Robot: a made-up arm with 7 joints. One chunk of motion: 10 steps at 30 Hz.
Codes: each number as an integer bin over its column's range. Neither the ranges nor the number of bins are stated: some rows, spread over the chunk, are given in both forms.
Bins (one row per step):
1: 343 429 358 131 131 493
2: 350 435 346 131 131 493
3: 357 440 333 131 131 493
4: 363 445 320 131 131 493
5: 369 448 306 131 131 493
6: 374 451 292 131 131 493
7: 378 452 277 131 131 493
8: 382 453 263 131 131 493
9: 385 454 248 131 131 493
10: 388 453 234 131 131 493
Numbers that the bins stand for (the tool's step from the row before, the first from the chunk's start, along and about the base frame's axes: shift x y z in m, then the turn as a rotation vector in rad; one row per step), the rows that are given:
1: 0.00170 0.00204 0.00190 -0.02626 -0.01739 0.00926
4: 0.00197 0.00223 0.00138 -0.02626 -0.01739 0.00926
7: 0.00218 0.00231 0.00079 -0.02626 -0.01739 0.00926
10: 0.00232 0.00232 0.00021 -0.02626 -0.01739 0.00926
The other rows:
2: 0.00179 0.00211 0.00174 -0.02626 -0.01739 0.00926
3: 0.00189 0.00217 0.00156 -0.02626 -0.01739 0.00926
5: 0.00205 0.00226 0.00119 -0.02626 -0.01739 0.00926
6: 0.00212 0.00230 0.00100 -0.02626 -0.01739 0.00926
8: 0.00223 0.00232 0.00060 -0.02626 -0.01739 0.00926
9: 0.00227 0.00233 0.00040 -0.02626 -0.01739 0.00926

